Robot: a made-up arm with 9 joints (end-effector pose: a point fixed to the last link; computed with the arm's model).
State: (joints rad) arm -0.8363 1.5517 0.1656 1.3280 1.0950 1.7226 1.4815 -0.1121 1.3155
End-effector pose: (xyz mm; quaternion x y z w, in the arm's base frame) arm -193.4 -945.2 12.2 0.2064 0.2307 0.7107 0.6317
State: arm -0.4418 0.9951 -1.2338 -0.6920 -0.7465 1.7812 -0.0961 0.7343 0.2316
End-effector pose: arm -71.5 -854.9 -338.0 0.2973 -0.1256 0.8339 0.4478
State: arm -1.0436 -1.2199 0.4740 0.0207 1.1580 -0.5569 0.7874 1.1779 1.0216
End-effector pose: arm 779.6 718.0 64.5 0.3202 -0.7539 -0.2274 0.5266
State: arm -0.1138 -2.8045 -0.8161 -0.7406 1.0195 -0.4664 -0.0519 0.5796 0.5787
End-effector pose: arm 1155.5 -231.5 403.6 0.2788 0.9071 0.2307 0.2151
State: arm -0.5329 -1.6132 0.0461 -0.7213 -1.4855 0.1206 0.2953 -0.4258 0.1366
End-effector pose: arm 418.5 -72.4 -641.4 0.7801 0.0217 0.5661 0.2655
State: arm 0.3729 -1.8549 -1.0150 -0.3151 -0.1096 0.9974 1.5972 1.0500 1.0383
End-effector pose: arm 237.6 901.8 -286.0 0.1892 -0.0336 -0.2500 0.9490
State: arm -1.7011 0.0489 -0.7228 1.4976 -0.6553 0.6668 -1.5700 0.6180 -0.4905
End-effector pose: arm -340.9 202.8 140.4 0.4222 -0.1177 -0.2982 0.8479
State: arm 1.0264 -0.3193 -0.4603 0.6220 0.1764 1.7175 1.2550 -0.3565 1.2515
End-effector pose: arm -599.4 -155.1 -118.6 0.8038 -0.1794 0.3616 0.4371
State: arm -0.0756 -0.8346 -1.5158 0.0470 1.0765 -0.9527 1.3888 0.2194 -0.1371
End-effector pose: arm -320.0 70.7 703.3 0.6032 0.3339 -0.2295 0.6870
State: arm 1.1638 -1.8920 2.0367 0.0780 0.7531 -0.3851 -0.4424 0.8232 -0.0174
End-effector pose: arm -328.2 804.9 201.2 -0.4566 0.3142 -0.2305 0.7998
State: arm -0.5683 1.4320 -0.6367 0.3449 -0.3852 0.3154 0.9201 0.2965 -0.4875
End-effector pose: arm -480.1 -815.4 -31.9 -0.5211 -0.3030 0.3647 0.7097
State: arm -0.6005 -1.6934 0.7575 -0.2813 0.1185 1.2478 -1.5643 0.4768 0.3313
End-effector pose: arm -122.6 746.9 -175.5 0.4400 -0.6702 -0.1829 0.5690
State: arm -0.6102 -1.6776 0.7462 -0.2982 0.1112 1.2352 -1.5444 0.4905 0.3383
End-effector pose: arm -121.4 746.7 -205.3 0.4250 -0.6720 -0.1656 0.5834
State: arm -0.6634 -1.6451 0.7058 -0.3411 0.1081 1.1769 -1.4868 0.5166 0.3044
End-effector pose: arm -73.5 744.0 -320.1 0.3615 -0.6892 -0.1388 0.6123
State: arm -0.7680 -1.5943 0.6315 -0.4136 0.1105 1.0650 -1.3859 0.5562 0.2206
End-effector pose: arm 51.7 699.8 -523.1 0.2336 -0.7250 -0.1122 0.6381
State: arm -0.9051 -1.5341 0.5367 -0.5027 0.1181 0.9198 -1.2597 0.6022 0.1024
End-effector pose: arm 254.7 566.6 -735.7 0.0639 -0.7713 -0.1040 0.6247
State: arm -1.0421 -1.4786 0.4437 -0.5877 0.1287 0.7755 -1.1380 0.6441 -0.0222
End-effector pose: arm 480.4 365.5 -861.1 -0.0932 -0.8140 -0.1189 0.5608
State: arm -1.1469 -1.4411 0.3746 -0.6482 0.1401 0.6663 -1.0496 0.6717 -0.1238
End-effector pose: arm 653.7 185.4 -884.8 -0.1932 -0.8434 -0.1435 0.4804
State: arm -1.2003 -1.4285 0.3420 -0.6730 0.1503 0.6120 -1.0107 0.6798 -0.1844
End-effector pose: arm 740.7 95.7 -867.7 -0.2302 -0.8585 -0.1640 0.4278
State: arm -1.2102 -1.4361 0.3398 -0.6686 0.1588 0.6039 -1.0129 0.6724 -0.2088
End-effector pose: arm 761.5 89.5 -854.3 -0.2264 -0.8643 -0.1777 0.4125
